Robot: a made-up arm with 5 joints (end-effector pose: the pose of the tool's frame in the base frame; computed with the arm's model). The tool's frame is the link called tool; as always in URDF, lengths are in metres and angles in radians. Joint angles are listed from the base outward.
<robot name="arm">
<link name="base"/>
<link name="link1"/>
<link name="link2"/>
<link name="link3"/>
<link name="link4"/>
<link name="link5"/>
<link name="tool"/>
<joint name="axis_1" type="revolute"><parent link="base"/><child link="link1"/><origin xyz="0.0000 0.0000 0.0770"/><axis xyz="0 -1 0"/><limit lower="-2.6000" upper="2.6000"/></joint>
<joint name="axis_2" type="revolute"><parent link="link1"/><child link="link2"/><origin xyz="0.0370 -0.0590 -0.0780"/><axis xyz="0 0 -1"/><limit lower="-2.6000" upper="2.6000"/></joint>
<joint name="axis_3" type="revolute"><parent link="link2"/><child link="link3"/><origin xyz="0.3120 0.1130 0.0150"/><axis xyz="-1 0 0"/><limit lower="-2.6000" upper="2.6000"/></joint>
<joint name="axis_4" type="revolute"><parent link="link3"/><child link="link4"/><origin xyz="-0.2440 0.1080 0.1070"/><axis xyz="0 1 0"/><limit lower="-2.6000" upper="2.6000"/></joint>
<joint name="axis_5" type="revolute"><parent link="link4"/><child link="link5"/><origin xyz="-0.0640 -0.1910 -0.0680"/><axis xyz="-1 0 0"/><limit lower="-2.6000" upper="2.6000"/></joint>
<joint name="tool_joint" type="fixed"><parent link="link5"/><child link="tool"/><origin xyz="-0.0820 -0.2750 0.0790"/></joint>
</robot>
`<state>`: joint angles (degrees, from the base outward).
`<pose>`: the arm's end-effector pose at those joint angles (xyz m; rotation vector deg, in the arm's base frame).
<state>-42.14 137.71 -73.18 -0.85 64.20</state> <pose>-0.1078 0.1659 0.0441 -46.04 8.57 -130.10</pose>
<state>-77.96 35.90 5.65 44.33 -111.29</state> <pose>-0.1321 0.1493 0.2141 43.09 35.67 -125.69</pose>
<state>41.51 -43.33 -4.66 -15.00 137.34</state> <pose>-0.2135 0.0801 -0.0078 -122.25 -77.40 -40.97</pose>
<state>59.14 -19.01 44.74 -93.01 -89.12</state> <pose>0.1908 0.0581 0.4728 -16.90 -69.16 121.73</pose>
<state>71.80 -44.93 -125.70 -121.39 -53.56</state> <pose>0.4029 0.3344 0.0921 -145.08 82.95 -6.70</pose>
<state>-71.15 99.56 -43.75 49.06 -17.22</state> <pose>-0.2554 0.0683 0.2177 24.80 35.99 -108.29</pose>
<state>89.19 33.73 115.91 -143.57 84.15</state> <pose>-0.0313 -0.0992 0.1581 79.75 78.55 27.92</pose>
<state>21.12 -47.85 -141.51 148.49 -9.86</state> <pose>0.1241 0.2483 -0.3682 11.63 -81.99 -132.73</pose>
